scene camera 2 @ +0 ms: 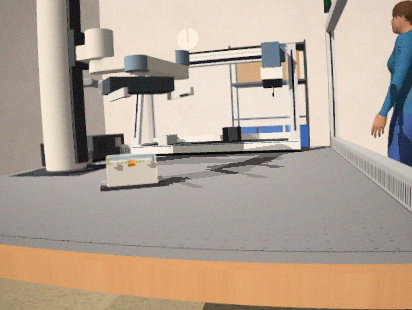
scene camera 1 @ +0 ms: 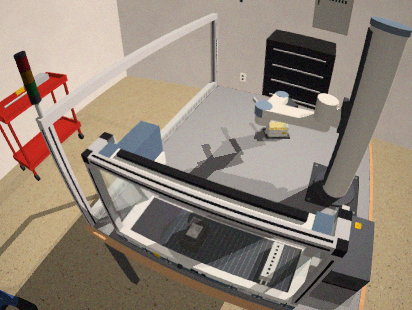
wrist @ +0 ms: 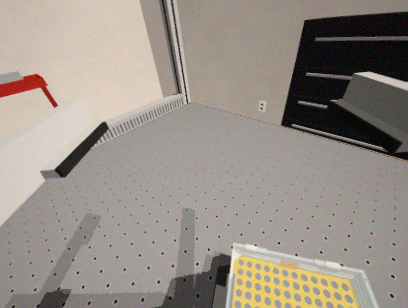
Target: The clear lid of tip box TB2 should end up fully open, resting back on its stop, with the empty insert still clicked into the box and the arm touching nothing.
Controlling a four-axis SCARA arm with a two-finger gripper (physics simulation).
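Pixels of known places: gripper, fingertip midpoint: [scene camera 2: 160, 91] [scene camera 1: 266, 96] [wrist: 213, 102]; arm's base, origin of the base link: [scene camera 2: 67, 173] [scene camera 1: 333, 189].
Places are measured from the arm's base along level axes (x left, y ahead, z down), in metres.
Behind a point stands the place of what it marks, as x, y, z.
The tip box [scene camera 1: 277, 131] @(-0.271, 0.411, -0.066) [scene camera 2: 132, 173] @(-0.345, 0.447, -0.048) [wrist: 295, 280] @(-0.326, 0.437, -0.090) stands upright on a dark base on the table; its label cannot be read. Its clear lid [scene camera 2: 131, 158] @(-0.345, 0.447, -0.084) [wrist: 362, 280] @(-0.363, 0.393, -0.090) looks shut over the yellow insert [scene camera 1: 278, 125] @(-0.315, 0.422, -0.070) [wrist: 295, 286] @(-0.329, 0.433, -0.070), which shows rows of holes and no tips. An orange tab [scene camera 2: 131, 163] @(-0.344, 0.446, -0.072) [wrist: 289, 264] @(-0.335, 0.446, -0.090) is on one side. My gripper [scene camera 2: 148, 95] [wrist: 213, 102] @(-0.324, 0.523, -0.239) is open, with its fingers wide apart and empty. It hangs above the table and higher than the box, apart from it. In the scene camera 1 view the arm partly hides the gripper.
The arm's column [scene camera 1: 352, 110] @(0.041, 0.063, -0.508) [scene camera 2: 55, 90] @(-0.069, 0.028, -0.304) stands on the table [scene camera 1: 240, 170] @(0.084, 0.521, -0.013) [scene camera 2: 225, 215] @(-0.574, 0.715, -0.013) [wrist: 200, 165] @(-0.441, 0.676, -0.013). A framed gantry machine [scene camera 1: 205, 185] @(0.651, 0.439, -0.521) [scene camera 2: 215, 148] @(0.450, 0.472, -0.040) stands at one end. A low white rail [scene camera 1: 192, 110] @(-0.295, 0.999, -0.024) [scene camera 2: 372, 165] @(-0.262, 1.004, -0.044) [wrist: 140, 116] @(-0.477, 1.004, -0.043) runs along one edge. A black drawer cabinet [scene camera 1: 300, 47] [wrist: 345, 55] is beyond the table.
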